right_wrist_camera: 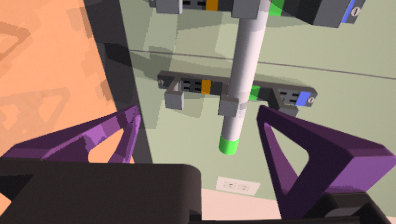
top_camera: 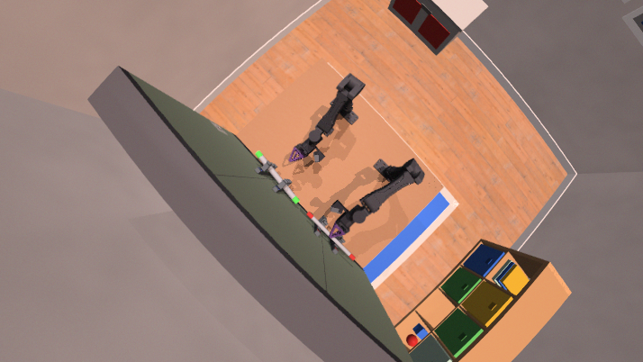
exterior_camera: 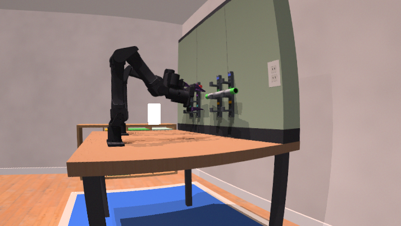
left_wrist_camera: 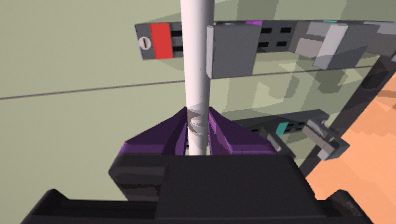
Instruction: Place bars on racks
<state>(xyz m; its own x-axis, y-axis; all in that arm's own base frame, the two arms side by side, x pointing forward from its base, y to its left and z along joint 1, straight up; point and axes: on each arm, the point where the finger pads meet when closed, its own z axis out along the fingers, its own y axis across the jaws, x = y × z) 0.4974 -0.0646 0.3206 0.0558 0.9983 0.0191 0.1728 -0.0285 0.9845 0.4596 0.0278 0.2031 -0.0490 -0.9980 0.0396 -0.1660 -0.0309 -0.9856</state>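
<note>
The red-ended bar is right at my left hand. Round my left hand: black strip (80 mm ahead, 210 mm to the right, 290 mm below); then green wall panel (140 mm ahead, 200 mm to the right, 100 mm above); then green-ended bar (60 mm ahead, 390 mm to the right, 80 mm below).
</note>
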